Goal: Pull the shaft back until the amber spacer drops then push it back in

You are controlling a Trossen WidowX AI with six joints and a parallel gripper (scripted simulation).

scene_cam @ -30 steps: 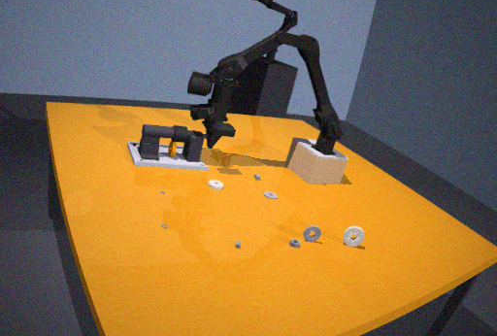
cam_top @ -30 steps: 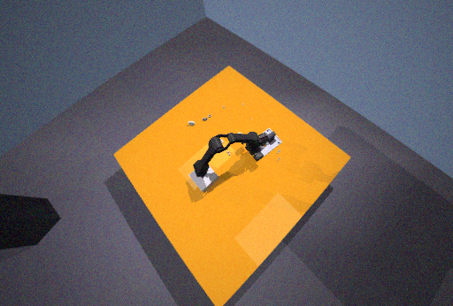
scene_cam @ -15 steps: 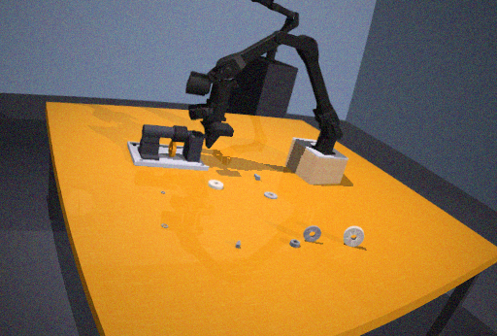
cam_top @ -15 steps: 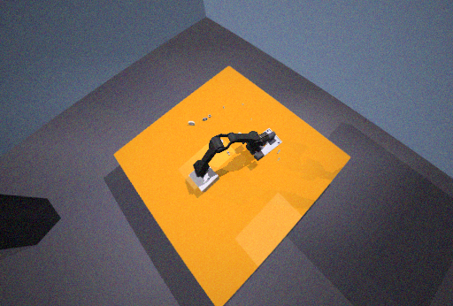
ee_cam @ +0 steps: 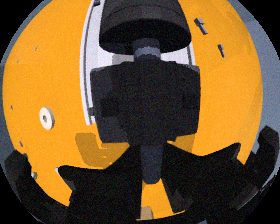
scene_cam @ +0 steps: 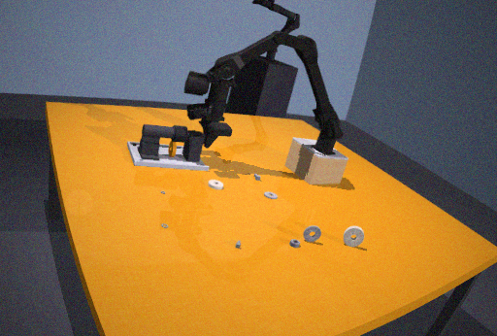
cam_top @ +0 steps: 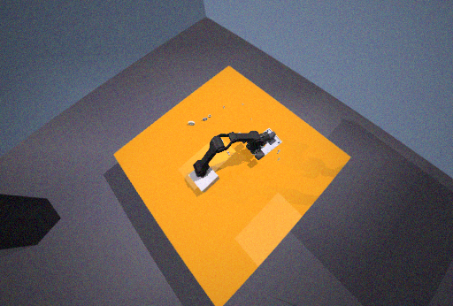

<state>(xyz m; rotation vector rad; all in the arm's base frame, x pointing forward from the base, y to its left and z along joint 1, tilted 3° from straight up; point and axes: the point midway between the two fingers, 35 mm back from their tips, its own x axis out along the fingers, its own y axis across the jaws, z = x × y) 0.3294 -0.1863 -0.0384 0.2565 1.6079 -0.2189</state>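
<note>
My gripper tip is now 8 cm short of the dark shaft, 4 cm below it and 2 cm to the left of it. Also, from my gripper tip: grey ring: 25 cm to the left, 6 cm behind, 4 cm below; then amber spacer: 10 cm ahead, 3 cm to the right, 1 cm below; then white ring: 16 cm to the left, 7 cm ahead, 4 cm below.
</note>
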